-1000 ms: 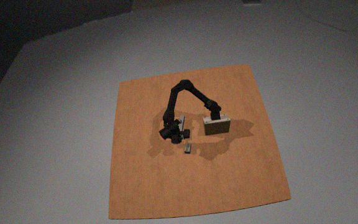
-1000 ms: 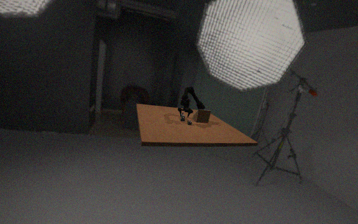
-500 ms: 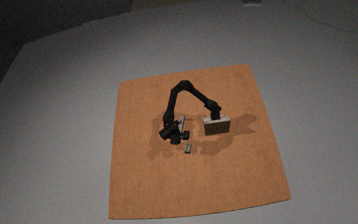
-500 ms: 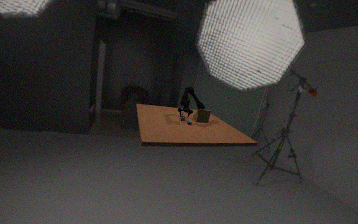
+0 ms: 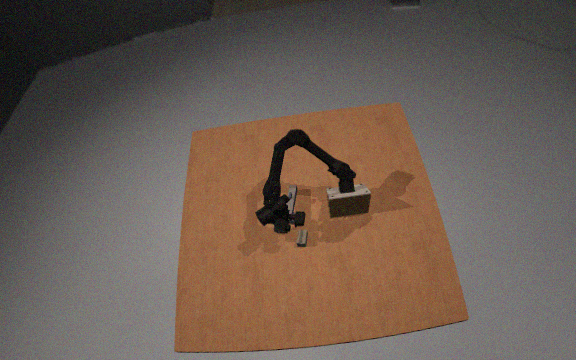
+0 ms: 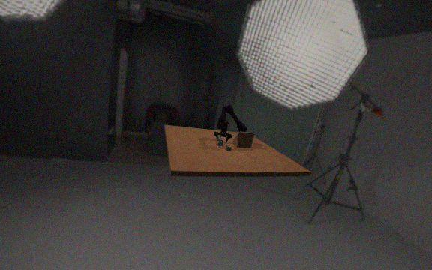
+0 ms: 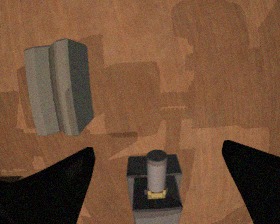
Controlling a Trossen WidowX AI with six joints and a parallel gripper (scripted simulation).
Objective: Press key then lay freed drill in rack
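The drill lies 1 cm behind my gripper tip and 6 cm to the right of it. Also, from my gripper tip: grey rack 7 cm behind, 6 cm to the left, 3 cm below; holder block 2 cm behind, 12 cm to the right, 2 cm below.
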